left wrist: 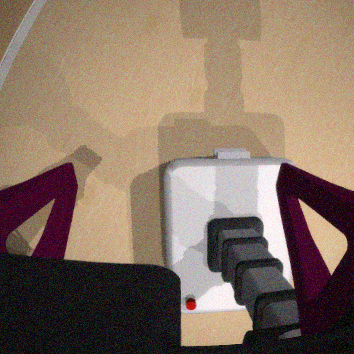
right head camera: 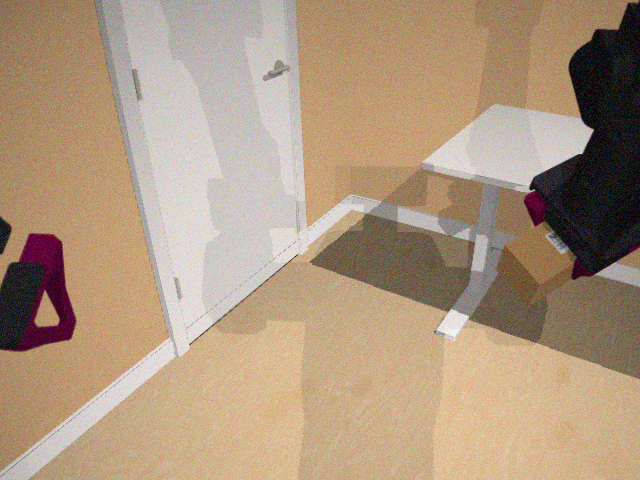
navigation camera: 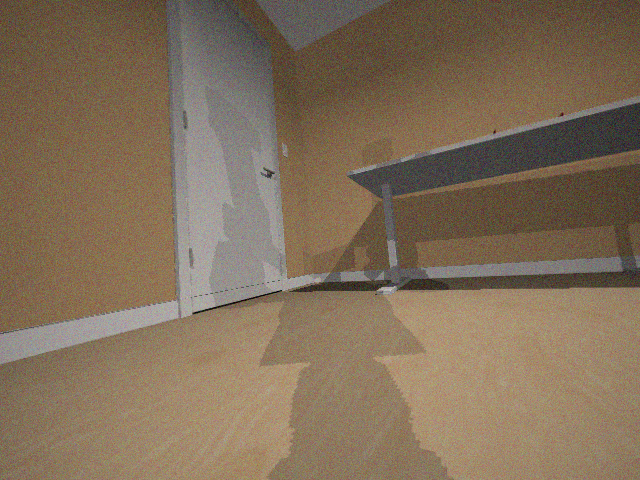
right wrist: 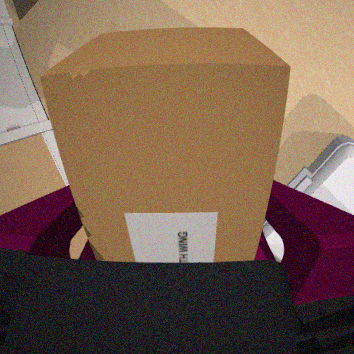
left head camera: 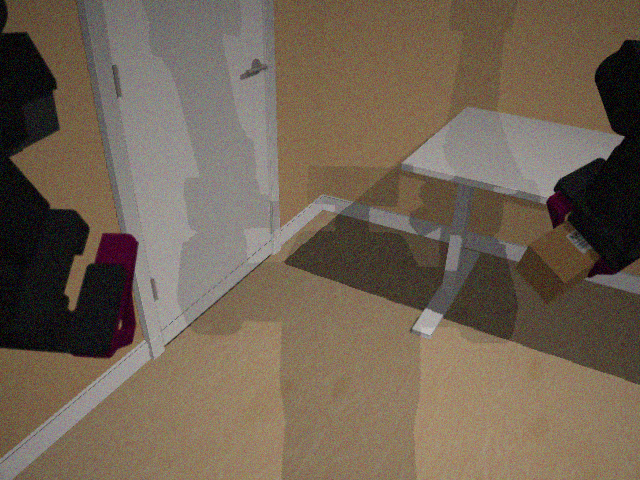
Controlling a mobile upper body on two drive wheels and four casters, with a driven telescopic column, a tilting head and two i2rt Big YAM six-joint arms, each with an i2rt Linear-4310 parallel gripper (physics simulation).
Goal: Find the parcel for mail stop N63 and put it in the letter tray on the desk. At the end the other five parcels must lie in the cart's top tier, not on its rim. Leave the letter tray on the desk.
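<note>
My right gripper is shut on a brown cardboard parcel. The parcel is in the air, in front of the near edge of the white desk in the head views. Its white label is partly hidden by the gripper body; part of a word and "WING" show, but no mail stop can be read. My left gripper is open and empty above the robot's white base. The letter tray and the cart do not show in the current views.
A white door stands in the wall left of the desk. A desk leg reaches the floor. Two tiny red spots show along the desk's edge. The robot's base lies below the left wrist.
</note>
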